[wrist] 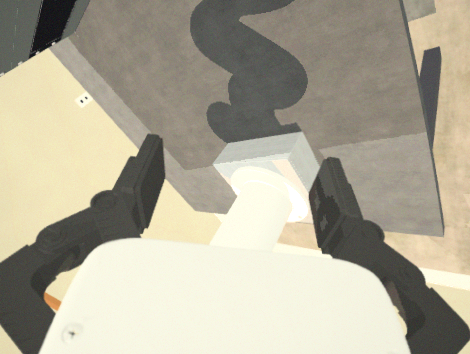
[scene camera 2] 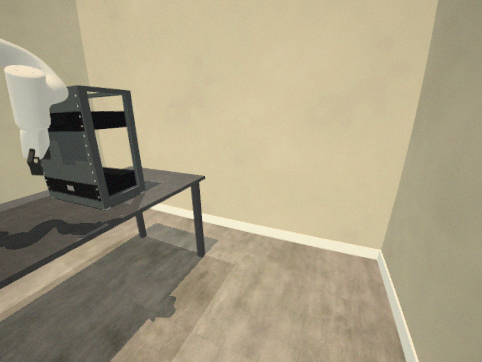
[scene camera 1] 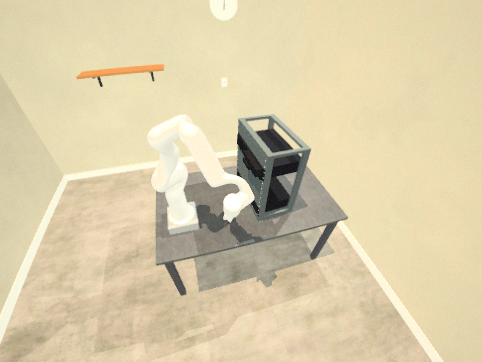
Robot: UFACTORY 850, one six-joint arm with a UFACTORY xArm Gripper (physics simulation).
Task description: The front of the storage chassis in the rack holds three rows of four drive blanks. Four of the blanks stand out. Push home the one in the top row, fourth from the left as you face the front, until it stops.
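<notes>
The grey rack (scene camera 1: 299,181) (scene camera 2: 134,140) stands on the table, its front turned towards the arm. A black chassis (scene camera 1: 287,165) (scene camera 2: 110,120) sits in its upper part. Dark uneven shapes show at the rack's front in scene camera 1, but single drive blanks, including the top row's fourth, cannot be made out. The arm hides part of the front in scene camera 2. My gripper (scene camera 1: 229,220) (scene camera 2: 35,162) (wrist: 241,166) is open and empty, low in front of the rack and apart from it. In the wrist view its fingers are spread, facing the arm's base.
The table (scene camera 1: 320,207) (scene camera 2: 170,176) (wrist: 360,100) carries the rack and the arm's base (scene camera 1: 183,226) (wrist: 260,148). A black unit (scene camera 1: 277,195) (scene camera 2: 75,189) sits low in the rack. An orange shelf (scene camera 1: 120,71) hangs on the wall behind.
</notes>
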